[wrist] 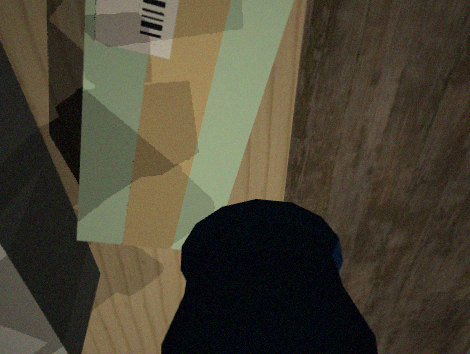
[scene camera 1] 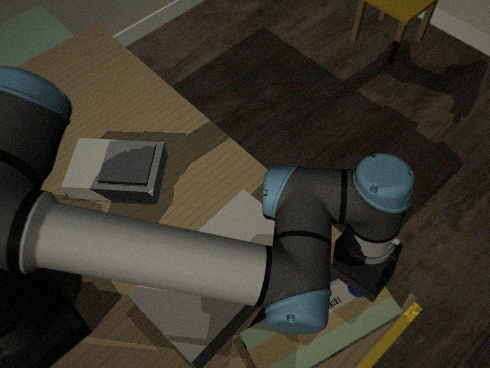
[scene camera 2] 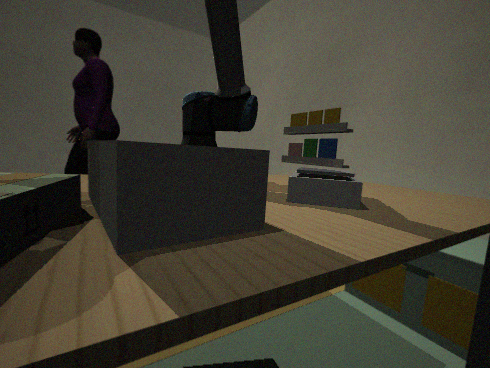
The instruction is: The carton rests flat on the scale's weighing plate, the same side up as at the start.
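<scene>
The scale is out of frame in the wrist view. Scene camera 1 and scene camera 2 both show the scale. On the scale (scene camera 2: 325,187) is the same spot as (scene camera 1: 160,169).
</scene>
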